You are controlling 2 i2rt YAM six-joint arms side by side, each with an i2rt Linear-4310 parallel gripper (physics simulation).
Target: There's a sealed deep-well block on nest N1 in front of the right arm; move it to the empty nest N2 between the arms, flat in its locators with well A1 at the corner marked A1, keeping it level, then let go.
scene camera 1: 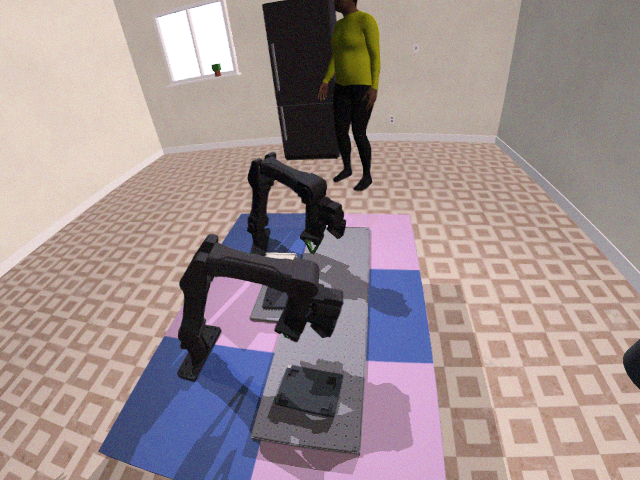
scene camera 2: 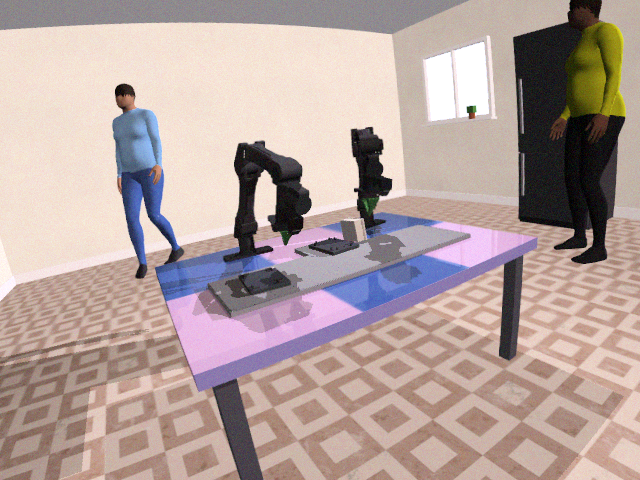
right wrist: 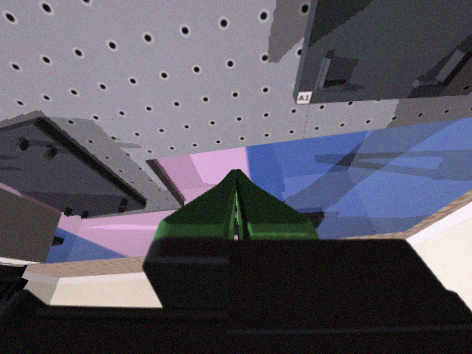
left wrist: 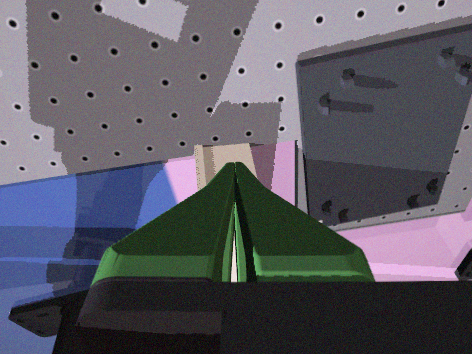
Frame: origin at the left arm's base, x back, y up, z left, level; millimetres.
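Where they show: left gripper, between the fingertips: (scene camera 1: 312,253) (scene camera 2: 368,215) (left wrist: 234,176); right gripper, between the fingertips: (scene camera 1: 287,337) (scene camera 2: 285,244) (right wrist: 235,177); left arm's base, origin of its link: (scene camera 1: 260,242) (scene camera 2: 367,226); right arm's base, origin of its link: (scene camera 1: 200,351) (scene camera 2: 248,254).
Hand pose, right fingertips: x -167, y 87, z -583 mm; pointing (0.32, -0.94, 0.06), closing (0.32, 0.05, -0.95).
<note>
Each offset is from my right fingertips to the top centre of the thing. Level surfaces: height alone.
Nest N1, a dark plate @[dx -55, dy -56, dz -132 mm] (scene camera 1: 310,388) (scene camera 2: 264,281) (right wrist: 390,45) with corner locators and an A1 label, lies on the perforated board. No deep-well block shows on it. Nest N2, a dark plate with small pegs @[dx +20, dy -52, dz +226 mm] (scene camera 1: 272,299) (scene camera 2: 333,245) (left wrist: 375,130) (right wrist: 75,175), is bare where visible; my right arm hides part of it in scene camera 1. My left gripper (scene camera 1: 311,250) (scene camera 2: 368,212) (left wrist: 234,176) is shut and empty, above the table behind the board. My right gripper (scene camera 1: 287,336) (scene camera 2: 285,242) (right wrist: 235,177) is shut and empty, raised between the two nests.
A pale upright box @[dx +43, dy +12, dz +361 mm] (scene camera 1: 281,255) (scene camera 2: 353,230) (left wrist: 231,153) (right wrist: 25,225) stands beside N2, towards the left arm. The long grey perforated board @[dy -74 mm] (scene camera 1: 356,248) (scene camera 2: 439,237) runs along the blue and pink table @[dy -87 mm] (scene camera 2: 496,242). A person in yellow (scene camera 1: 355,49) (scene camera 2: 594,72) stands beyond the table.
</note>
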